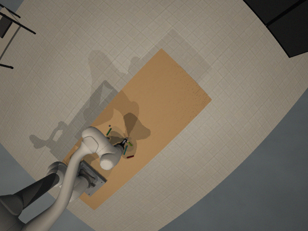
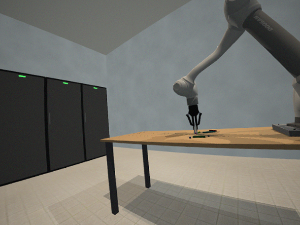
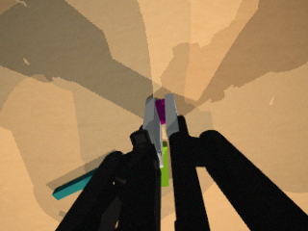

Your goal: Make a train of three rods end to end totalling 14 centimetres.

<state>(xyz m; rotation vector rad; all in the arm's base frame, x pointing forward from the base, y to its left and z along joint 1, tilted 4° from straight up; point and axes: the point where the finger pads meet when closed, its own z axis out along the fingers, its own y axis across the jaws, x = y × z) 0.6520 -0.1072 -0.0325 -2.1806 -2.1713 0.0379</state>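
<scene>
The magenta rod lies 30 mm below my hand. The rest, counted from my hand: turquoise rod: 100 mm behind, 60 mm to the right, 30 mm below; then grey rod: 100 mm behind, 150 mm to the left, 30 mm below; then lime rod: 20 mm behind, 60 mm to the right, 30 mm below.
</scene>
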